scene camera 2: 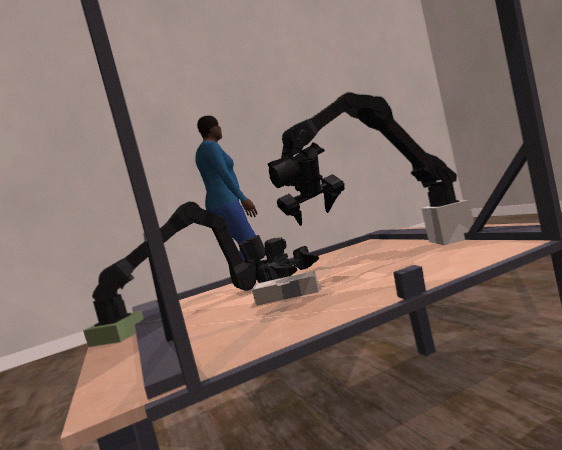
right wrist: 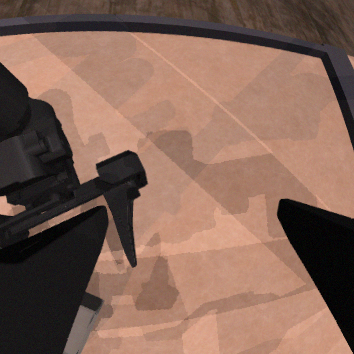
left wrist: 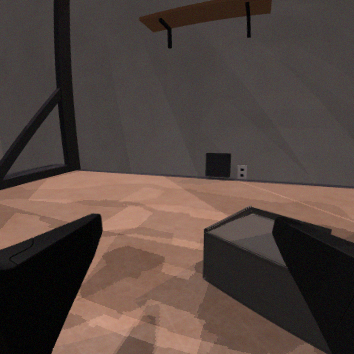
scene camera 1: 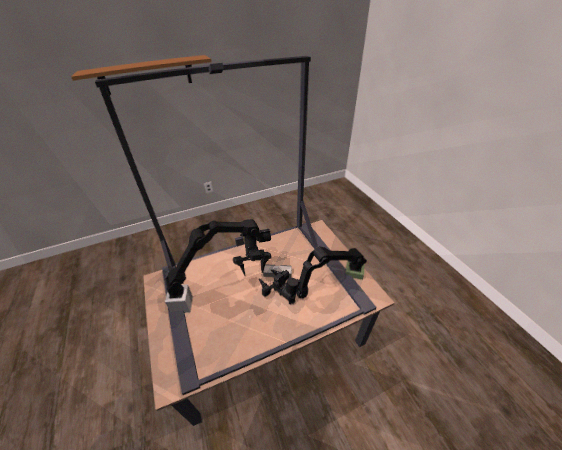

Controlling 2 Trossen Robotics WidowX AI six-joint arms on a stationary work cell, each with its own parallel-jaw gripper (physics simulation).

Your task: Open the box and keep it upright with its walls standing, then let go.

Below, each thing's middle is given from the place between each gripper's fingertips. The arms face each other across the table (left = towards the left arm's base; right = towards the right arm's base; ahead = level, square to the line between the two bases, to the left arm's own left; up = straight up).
The black block (scene camera 2: 409, 281) lies 33 cm behind my left hand, 11 cm to the right of it and 3 cm below it.
My right gripper is now 40 cm past the black block, 4 cm to the left of it and 13 cm above it.
